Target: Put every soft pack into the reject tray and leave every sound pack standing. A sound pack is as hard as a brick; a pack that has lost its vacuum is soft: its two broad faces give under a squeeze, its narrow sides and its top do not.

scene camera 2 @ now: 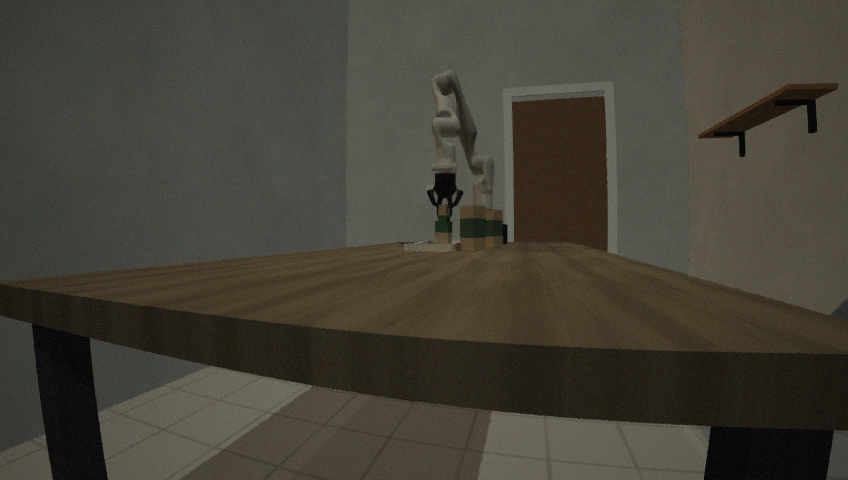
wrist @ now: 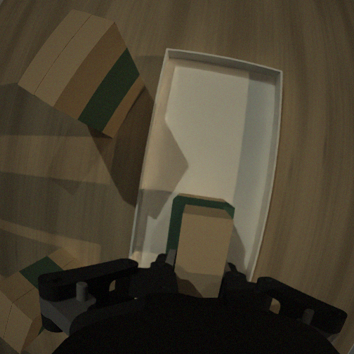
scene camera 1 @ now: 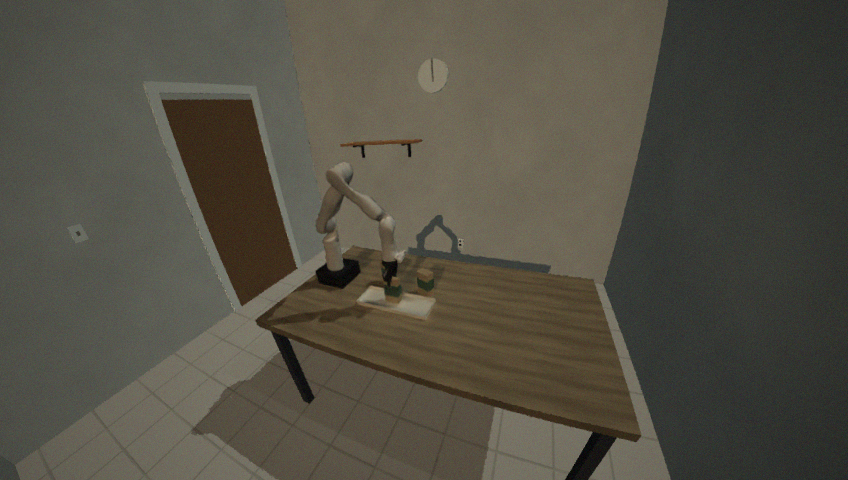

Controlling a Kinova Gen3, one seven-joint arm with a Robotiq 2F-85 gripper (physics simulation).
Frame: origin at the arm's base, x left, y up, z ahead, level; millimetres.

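Seen in the pictures: gripper, fingertip midpoint: [scene camera 2: 444, 218] [scene camera 1: 391, 285]; arm's base at its link origin: [scene camera 1: 336, 267].
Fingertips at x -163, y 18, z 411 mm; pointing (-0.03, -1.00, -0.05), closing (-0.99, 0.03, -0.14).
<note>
Offsets run from my fingertips to a thing's top centre. Level surfaces: height alone.
My gripper [scene camera 1: 390, 281] [scene camera 2: 444, 212] [wrist: 194, 264] is shut on a tan pack with a green band {dx -2, dy +48, dz +7 mm} [scene camera 1: 392, 292] [scene camera 2: 443, 228] [wrist: 204, 245], held upright by its sides. The pack is inside the outline of the white reject tray {dx -9, dy -87, dz +16 mm} [scene camera 1: 418, 305] [scene camera 2: 427, 246] [wrist: 215, 110], its base low at the tray; whether it touches the tray floor I cannot tell. A second pack {dx +98, dy +32, dz +160 mm} [scene camera 1: 424, 280] [scene camera 2: 473, 227] [wrist: 95, 75] stands on the table beside the tray. A third pack {dx +180, dy +32, dz -78 mm} [scene camera 1: 384, 271] [scene camera 2: 494, 228] [wrist: 20, 305] stands nearer the arm's base, partly hidden behind the gripper in scene camera 1.
The arm's black base [scene camera 1: 338, 273] stands at the table's {dy -109 mm} [scene camera 1: 505, 333] [scene camera 2: 368, 285] far left end in scene camera 1. The tray has low raised walls. A wall shelf [scene camera 1: 382, 142] [scene camera 2: 767, 110] hangs well away from the arm.
</note>
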